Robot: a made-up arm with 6 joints. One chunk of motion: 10 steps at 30 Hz.
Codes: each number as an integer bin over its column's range. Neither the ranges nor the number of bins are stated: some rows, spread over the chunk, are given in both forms.
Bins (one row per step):
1: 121 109 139 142 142 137
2: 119 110 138 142 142 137
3: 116 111 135 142 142 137
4: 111 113 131 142 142 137
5: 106 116 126 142 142 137
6: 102 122 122 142 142 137
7: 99 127 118 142 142 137
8: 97 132 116 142 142 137
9: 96 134 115 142 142 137
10: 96 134 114 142 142 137
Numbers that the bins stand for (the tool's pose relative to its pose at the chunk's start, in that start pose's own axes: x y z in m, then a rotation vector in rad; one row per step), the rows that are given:
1: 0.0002 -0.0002 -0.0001 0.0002 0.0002 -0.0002
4: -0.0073 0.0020 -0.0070 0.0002 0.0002 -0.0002
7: -0.0162 0.0097 -0.0182 0.0002 0.0002 -0.0002
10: -0.0185 0.0136 -0.0216 0.0002 0.0002 -0.0002
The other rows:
2: -0.0013 0.0004 -0.0009 0.0002 0.0002 -0.0002
3: -0.0036 0.0009 -0.0035 0.0002 0.0002 -0.0002
5: -0.0110 0.0037 -0.0113 0.0002 0.0002 -0.0002
6: -0.0140 0.0070 -0.0147 0.0002 0.0002 -0.0002
8: -0.0177 0.0125 -0.0199 0.0002 0.0002 -0.0002
9: -0.0185 0.0136 -0.0208 0.0002 0.0002 -0.0002

